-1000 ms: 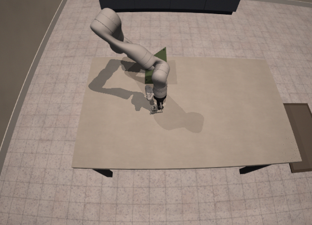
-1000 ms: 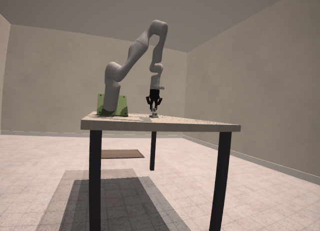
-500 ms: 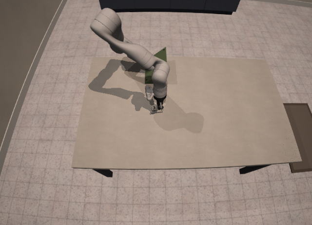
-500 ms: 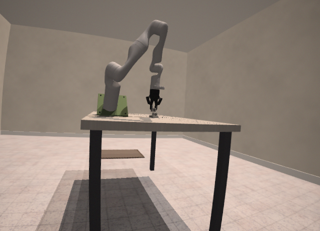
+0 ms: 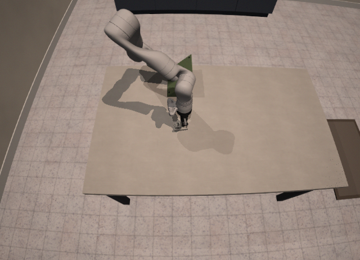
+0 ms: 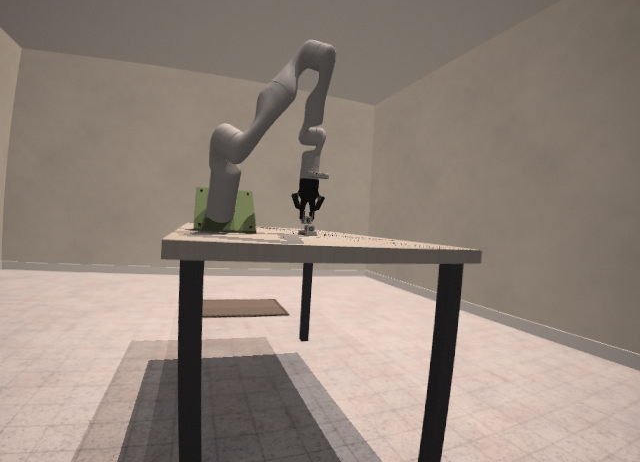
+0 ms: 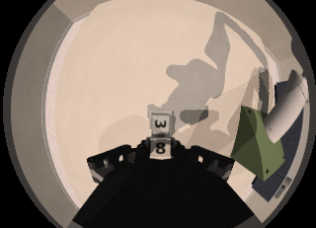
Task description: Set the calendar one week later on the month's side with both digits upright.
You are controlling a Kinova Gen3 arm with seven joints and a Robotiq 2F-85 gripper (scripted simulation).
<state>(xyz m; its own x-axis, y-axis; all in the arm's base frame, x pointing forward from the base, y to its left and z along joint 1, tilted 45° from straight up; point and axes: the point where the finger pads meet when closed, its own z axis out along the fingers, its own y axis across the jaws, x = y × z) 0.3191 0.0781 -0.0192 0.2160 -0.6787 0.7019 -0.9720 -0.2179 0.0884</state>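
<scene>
Right now the white tray is 60 mm below my hand and 10 mm to the right of it.
</scene>
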